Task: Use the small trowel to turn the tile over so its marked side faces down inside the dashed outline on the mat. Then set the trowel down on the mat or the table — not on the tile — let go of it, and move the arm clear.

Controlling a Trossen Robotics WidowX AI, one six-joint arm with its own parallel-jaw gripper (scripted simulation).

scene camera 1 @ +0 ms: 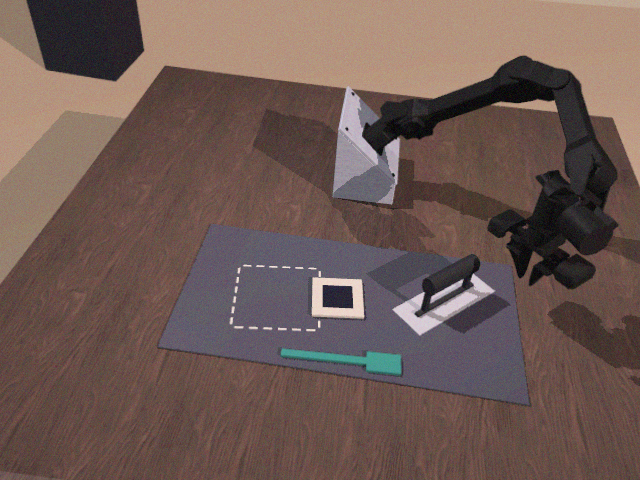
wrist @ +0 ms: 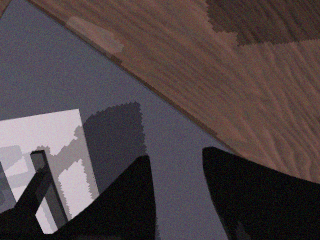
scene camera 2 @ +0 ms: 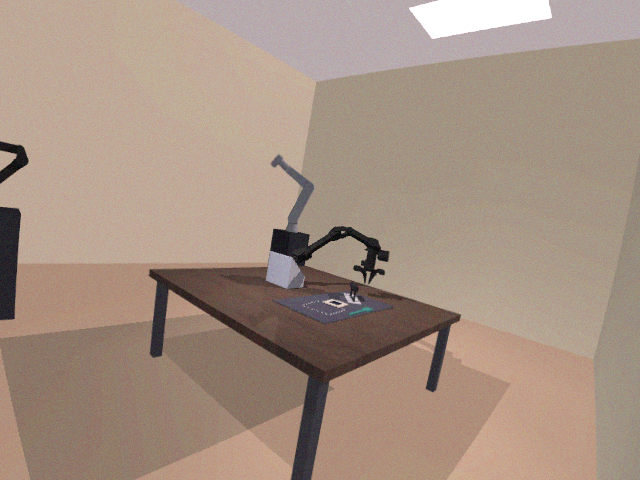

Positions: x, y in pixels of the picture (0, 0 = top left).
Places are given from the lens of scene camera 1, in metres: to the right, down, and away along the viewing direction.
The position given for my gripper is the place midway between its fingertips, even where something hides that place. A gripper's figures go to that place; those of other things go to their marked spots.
my gripper (scene camera 1: 525, 281): 0.38, 0.07, 1.16
green trowel (scene camera 1: 376, 362): 0.10, 0.21, 1.09
